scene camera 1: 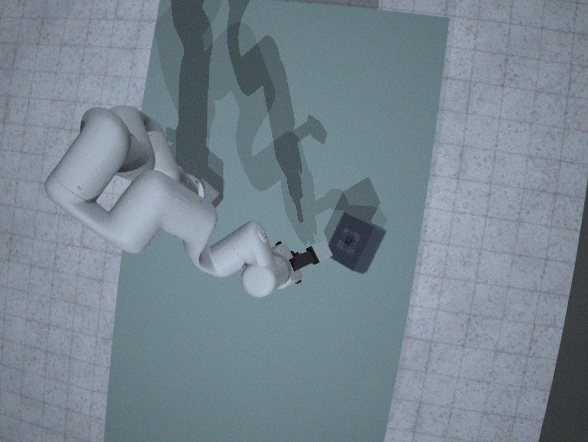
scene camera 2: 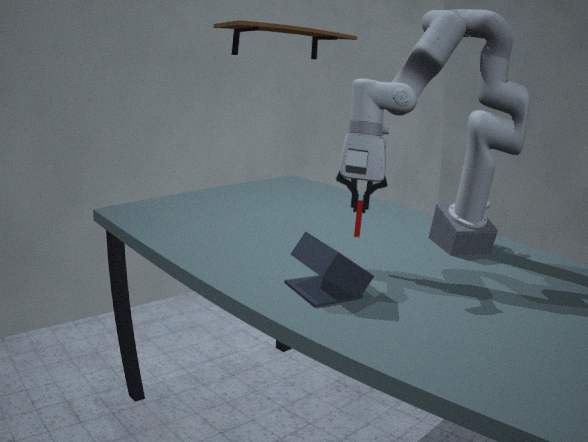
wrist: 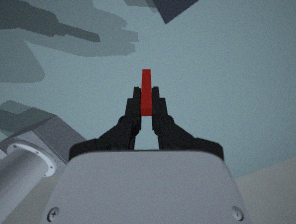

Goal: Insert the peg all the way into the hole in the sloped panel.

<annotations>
my gripper: scene camera 1 295,258; scene camera 2; wrist
same spot on my gripper: (scene camera 2: 351,185) = (wrist: 175,131)
</annotations>
